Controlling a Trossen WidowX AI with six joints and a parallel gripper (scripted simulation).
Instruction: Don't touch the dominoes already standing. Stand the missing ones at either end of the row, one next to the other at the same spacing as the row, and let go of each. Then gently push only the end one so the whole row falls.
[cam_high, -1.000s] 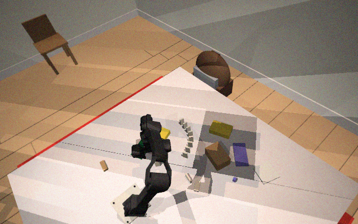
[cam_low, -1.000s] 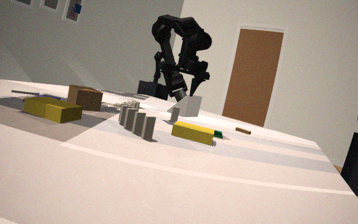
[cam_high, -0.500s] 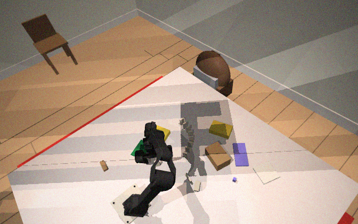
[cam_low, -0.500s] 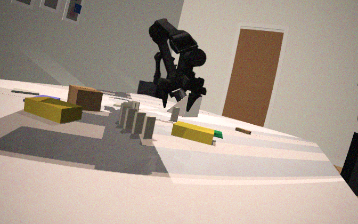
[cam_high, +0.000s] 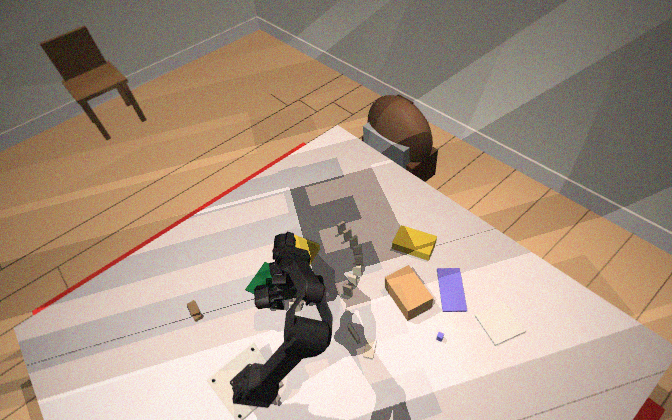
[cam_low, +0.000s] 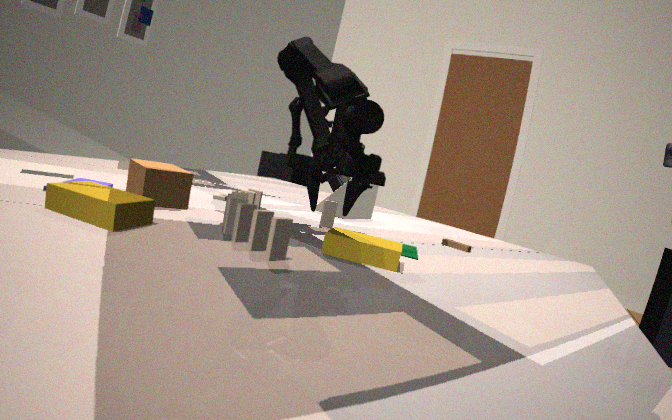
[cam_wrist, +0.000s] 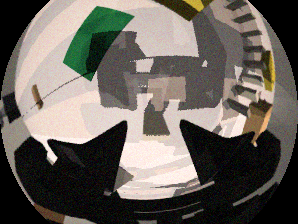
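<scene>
The brown box is 25 cm ahead of my gripper tip and 20 cm to the right of it. Also, from my gripper tip: green flat piece: 15 cm to the left, 2 cm below; then small tan block: 21 cm behind, 21 cm to the left, 2 cm below; then tiny blue cube: 22 cm ahead, 34 cm to the right, 1 cm below.
</scene>
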